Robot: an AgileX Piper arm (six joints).
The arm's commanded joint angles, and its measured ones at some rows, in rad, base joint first. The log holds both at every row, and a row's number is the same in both.
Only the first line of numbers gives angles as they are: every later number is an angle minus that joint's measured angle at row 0.
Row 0, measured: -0.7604 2.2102 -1.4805 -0.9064 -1.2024 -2.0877
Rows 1 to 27, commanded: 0.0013 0.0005 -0.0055 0.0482 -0.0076 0.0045; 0.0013 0.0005 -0.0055 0.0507 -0.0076 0.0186; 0.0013 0.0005 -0.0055 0.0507 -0.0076 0.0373; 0.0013 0.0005 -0.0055 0.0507 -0.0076 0.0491; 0.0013 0.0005 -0.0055 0.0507 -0.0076 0.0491; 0.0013 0.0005 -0.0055 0.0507 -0.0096 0.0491; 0.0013 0.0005 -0.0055 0.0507 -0.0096 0.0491; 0.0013 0.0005 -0.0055 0.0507 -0.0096 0.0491; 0.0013 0.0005 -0.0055 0.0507 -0.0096 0.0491; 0.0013 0.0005 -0.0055 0.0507 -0.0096 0.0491; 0.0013 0.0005 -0.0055 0.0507 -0.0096 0.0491; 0.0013 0.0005 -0.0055 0.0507 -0.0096 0.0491; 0.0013 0.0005 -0.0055 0.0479 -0.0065 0.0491; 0.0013 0.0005 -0.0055 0.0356 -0.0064 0.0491; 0.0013 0.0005 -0.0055 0.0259 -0.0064 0.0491; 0.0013 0.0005 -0.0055 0.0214 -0.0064 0.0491; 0.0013 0.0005 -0.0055 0.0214 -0.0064 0.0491; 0.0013 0.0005 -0.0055 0.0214 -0.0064 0.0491; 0.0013 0.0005 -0.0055 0.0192 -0.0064 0.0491; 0.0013 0.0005 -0.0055 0.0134 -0.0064 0.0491; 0.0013 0.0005 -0.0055 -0.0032 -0.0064 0.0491; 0.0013 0.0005 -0.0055 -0.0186 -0.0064 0.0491; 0.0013 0.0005 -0.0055 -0.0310 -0.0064 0.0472; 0.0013 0.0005 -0.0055 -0.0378 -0.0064 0.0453; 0.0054 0.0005 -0.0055 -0.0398 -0.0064 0.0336; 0.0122 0.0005 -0.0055 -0.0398 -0.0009 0.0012; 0.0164 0.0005 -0.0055 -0.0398 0.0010 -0.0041
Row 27, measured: 0.0020 0.0000 0.0000 -0.0270 0.0000 0.0421
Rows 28 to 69, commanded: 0.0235 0.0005 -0.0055 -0.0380 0.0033 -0.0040; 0.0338 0.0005 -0.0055 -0.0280 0.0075 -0.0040; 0.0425 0.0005 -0.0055 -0.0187 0.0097 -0.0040; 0.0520 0.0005 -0.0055 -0.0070 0.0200 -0.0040; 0.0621 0.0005 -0.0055 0.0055 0.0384 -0.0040; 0.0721 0.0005 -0.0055 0.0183 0.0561 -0.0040; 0.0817 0.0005 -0.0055 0.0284 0.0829 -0.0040; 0.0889 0.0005 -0.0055 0.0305 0.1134 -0.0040; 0.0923 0.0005 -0.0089 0.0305 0.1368 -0.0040; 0.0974 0.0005 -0.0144 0.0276 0.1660 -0.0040; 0.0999 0.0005 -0.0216 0.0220 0.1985 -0.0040; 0.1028 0.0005 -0.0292 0.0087 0.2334 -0.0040; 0.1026 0.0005 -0.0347 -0.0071 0.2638 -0.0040; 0.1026 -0.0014 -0.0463 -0.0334 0.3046 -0.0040; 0.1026 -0.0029 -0.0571 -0.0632 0.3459 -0.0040; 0.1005 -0.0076 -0.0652 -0.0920 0.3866 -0.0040; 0.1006 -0.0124 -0.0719 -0.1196 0.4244 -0.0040; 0.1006 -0.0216 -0.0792 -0.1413 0.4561 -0.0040; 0.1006 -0.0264 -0.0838 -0.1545 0.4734 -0.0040; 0.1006 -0.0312 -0.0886 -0.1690 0.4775 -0.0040; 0.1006 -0.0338 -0.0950 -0.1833 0.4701 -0.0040; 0.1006 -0.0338 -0.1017 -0.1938 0.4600 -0.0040; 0.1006 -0.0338 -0.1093 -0.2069 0.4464 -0.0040; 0.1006 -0.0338 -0.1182 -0.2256 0.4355 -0.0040; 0.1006 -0.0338 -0.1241 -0.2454 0.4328 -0.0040; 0.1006 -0.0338 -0.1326 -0.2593 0.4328 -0.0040; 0.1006 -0.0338 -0.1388 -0.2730 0.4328 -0.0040; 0.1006 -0.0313 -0.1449 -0.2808 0.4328 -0.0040; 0.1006 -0.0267 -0.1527 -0.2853 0.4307 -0.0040; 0.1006 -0.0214 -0.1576 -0.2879 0.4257 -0.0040; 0.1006 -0.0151 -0.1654 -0.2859 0.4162 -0.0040; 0.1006 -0.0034 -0.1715 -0.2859 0.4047 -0.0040; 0.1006 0.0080 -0.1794 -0.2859 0.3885 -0.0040; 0.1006 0.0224 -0.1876 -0.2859 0.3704 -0.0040; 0.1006 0.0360 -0.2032 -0.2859 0.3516 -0.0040; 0.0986 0.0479 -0.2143 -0.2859 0.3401 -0.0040; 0.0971 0.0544 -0.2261 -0.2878 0.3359 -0.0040; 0.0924 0.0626 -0.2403 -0.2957 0.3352 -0.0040; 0.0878 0.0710 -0.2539 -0.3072 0.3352 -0.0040; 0.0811 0.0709 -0.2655 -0.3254 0.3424 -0.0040; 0.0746 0.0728 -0.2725 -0.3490 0.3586 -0.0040; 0.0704 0.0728 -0.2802 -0.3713 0.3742 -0.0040
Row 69, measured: 0.0964 0.0704 -0.2436 -0.3079 0.3546 -0.0003
